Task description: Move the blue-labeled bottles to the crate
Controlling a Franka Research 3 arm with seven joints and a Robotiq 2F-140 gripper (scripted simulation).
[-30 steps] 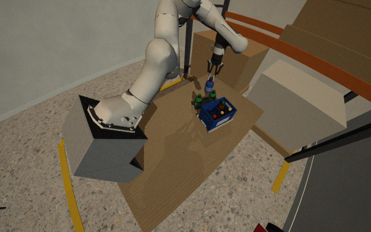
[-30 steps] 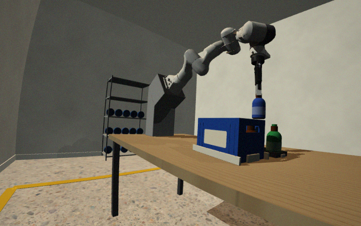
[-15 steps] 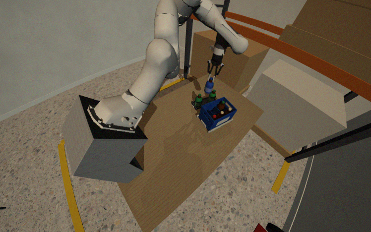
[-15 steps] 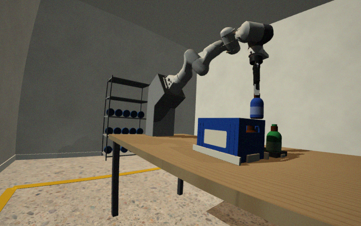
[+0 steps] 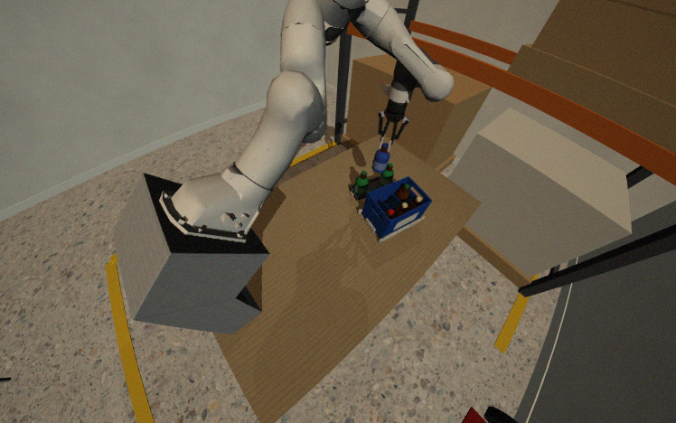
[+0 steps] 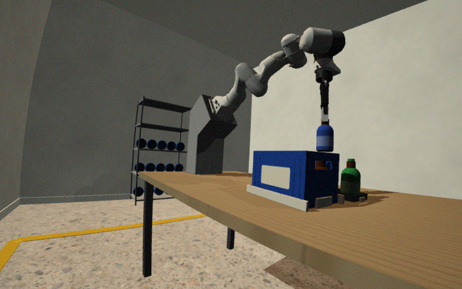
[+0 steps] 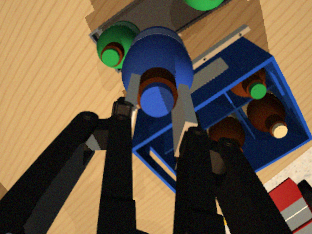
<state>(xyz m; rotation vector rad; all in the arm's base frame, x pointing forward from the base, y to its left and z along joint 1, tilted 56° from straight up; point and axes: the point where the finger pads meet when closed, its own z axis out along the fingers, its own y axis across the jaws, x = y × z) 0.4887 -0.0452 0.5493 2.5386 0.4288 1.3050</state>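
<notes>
Right now my hand is 90 mm above the blue-labeled bottle. Also, from my hand: dark tray 30 mm ahead, 20 mm to the left, 340 mm below; then crate 90 mm behind, 170 mm to the right, 270 mm below.
</notes>
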